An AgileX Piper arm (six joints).
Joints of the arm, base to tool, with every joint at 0 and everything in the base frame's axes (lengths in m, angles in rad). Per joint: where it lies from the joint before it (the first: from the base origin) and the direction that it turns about. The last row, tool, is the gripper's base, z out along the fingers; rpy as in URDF.
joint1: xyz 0 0 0.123 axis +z
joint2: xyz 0 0 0 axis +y
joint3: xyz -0.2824 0 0.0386 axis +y
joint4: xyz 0.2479 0 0.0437 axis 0.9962 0 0.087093
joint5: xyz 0 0 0 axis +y
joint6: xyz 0.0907 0 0.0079 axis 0.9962 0 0.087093
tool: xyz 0 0 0 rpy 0 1.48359 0
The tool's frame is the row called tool.
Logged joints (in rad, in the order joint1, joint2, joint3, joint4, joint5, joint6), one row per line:
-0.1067 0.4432 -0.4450 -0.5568 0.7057 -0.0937
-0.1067 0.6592 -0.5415 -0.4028 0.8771 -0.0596
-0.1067 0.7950 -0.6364 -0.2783 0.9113 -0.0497
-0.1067 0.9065 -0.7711 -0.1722 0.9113 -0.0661
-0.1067 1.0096 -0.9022 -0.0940 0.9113 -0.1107
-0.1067 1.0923 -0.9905 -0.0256 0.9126 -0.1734
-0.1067 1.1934 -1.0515 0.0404 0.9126 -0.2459
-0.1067 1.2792 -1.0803 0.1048 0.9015 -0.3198
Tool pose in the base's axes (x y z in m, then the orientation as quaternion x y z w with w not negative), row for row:
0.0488 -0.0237 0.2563 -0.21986 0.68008 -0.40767 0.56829
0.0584 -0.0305 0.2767 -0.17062 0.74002 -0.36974 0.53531
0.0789 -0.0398 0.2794 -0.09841 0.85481 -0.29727 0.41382
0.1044 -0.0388 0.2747 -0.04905 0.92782 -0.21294 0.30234
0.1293 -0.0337 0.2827 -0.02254 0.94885 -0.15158 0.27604
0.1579 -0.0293 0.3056 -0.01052 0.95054 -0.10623 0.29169
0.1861 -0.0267 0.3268 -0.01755 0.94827 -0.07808 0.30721
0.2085 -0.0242 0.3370 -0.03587 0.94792 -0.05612 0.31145
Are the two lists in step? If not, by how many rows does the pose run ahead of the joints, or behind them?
The pose runs 2 rows behind the joints: the pose in row i belongs to the joints in row i - 2.
